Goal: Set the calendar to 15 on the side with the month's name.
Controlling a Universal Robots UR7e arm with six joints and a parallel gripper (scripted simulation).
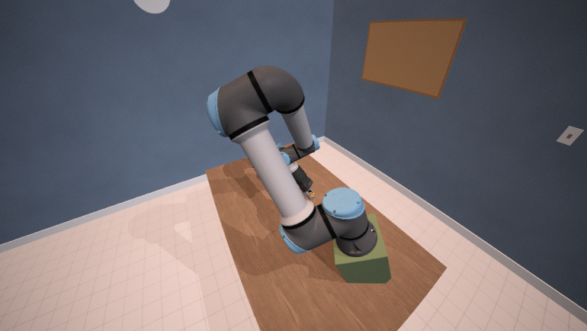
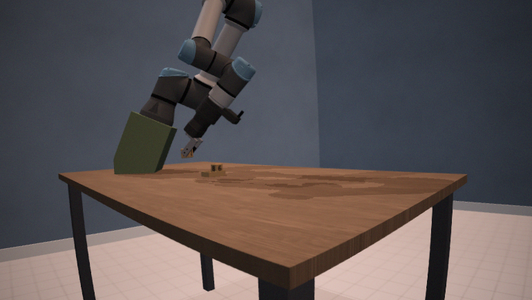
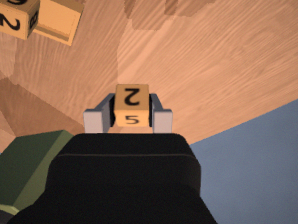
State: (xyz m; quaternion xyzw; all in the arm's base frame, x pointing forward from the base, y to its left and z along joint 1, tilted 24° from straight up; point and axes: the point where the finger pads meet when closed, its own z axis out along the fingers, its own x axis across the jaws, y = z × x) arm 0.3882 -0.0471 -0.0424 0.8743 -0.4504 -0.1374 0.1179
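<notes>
Right now my hand is 1 cm past the wooden cube and 1 cm above it. The rest, counted from my hand: wooden tray (10 cm to the left, 8 cm below, 2 cm behind).
</notes>
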